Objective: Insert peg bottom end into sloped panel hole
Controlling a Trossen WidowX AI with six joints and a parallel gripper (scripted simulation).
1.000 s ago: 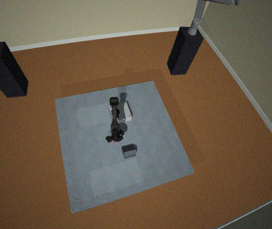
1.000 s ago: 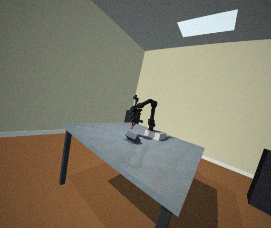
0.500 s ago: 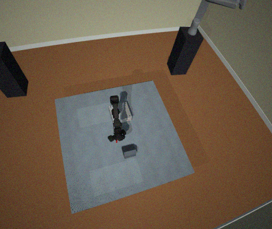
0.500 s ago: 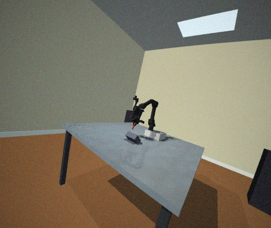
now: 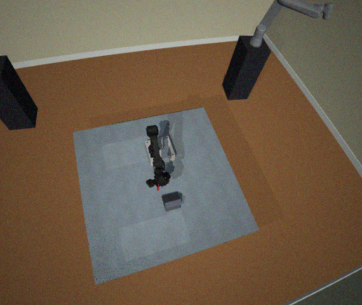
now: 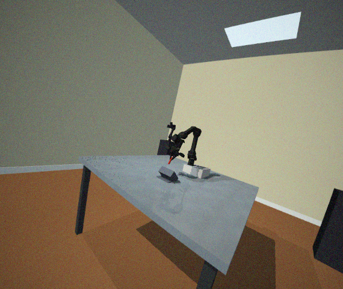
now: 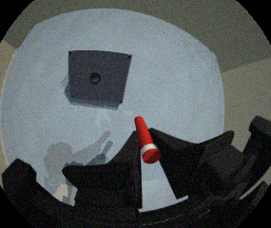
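Now: the grey sloped panel 100 mm to the left of my gripper tip, 100 mm below it and 90 mm ahead of it. From my gripper tip the other things lie so: red peg (20 mm above, 10 mm behind).
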